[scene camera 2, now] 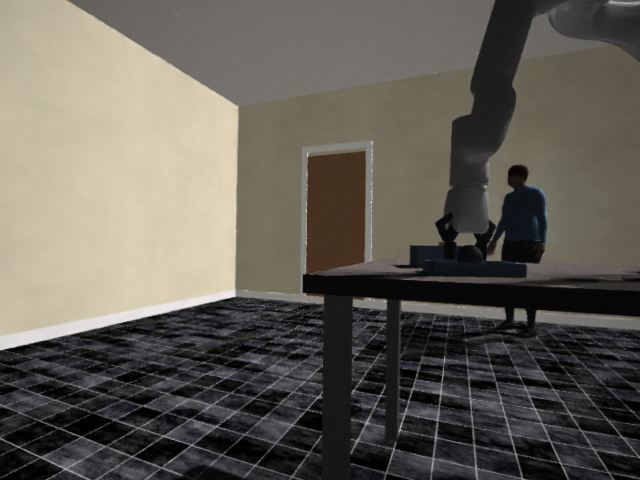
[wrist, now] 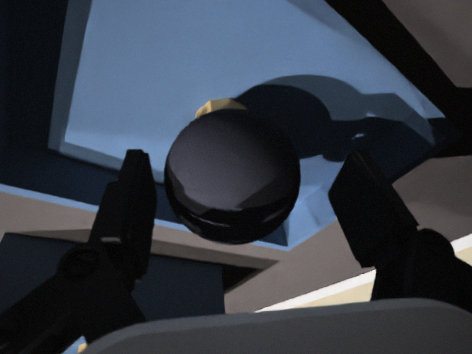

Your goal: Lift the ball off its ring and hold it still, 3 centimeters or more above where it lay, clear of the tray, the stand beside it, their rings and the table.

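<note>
The dark ball (scene camera 2: 470, 253) (wrist: 233, 176) sits in the blue tray (scene camera 2: 498, 269) (wrist: 130, 65). Part of its yellow ring (wrist: 219, 105) shows behind the ball in the wrist view. My gripper (scene camera 2: 465, 250) (wrist: 249, 173) is open and low at the tray, with its fingers on either side of the ball. In the wrist view there is a gap on each side, wider on the right. The fingers' lower ends are partly hidden in the scene view. The blue stand (scene camera 2: 424, 255) (wrist: 185, 287) is beside the tray; a bit of its yellow ring (wrist: 82, 347) shows at the wrist view's bottom edge.
The tray and stand are on the table (scene camera 2: 372, 274) (wrist: 310, 255), near its left end in the scene view. The tray's walls rise around the ball. A person in a blue top (scene camera 2: 524, 214) stands behind the table.
</note>
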